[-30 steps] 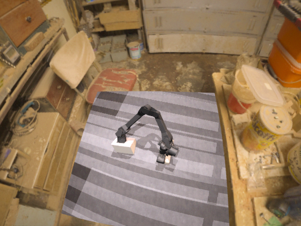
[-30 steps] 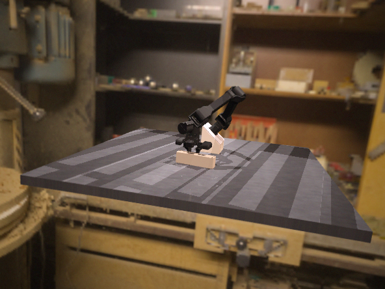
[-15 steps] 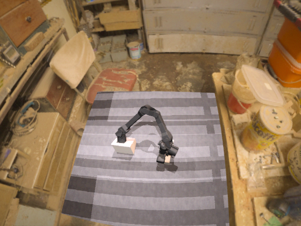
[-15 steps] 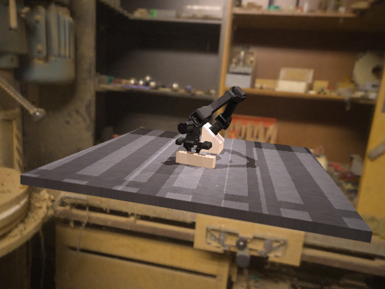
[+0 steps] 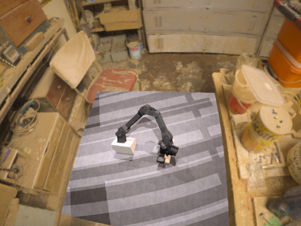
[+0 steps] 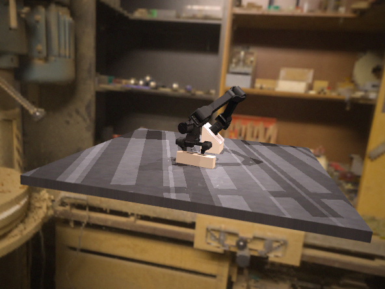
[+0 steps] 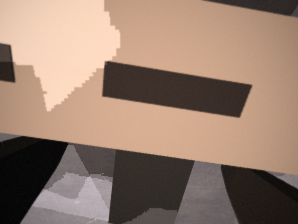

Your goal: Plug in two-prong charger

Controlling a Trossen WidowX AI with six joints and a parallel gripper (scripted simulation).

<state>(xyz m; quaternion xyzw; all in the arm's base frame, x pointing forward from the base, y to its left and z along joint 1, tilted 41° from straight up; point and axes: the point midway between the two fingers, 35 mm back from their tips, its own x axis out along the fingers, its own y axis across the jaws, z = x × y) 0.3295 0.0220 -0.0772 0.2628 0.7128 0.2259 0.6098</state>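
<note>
My gripper tip is now 2 cm short of the dark grey rectangular block and 1 cm below it.
</note>
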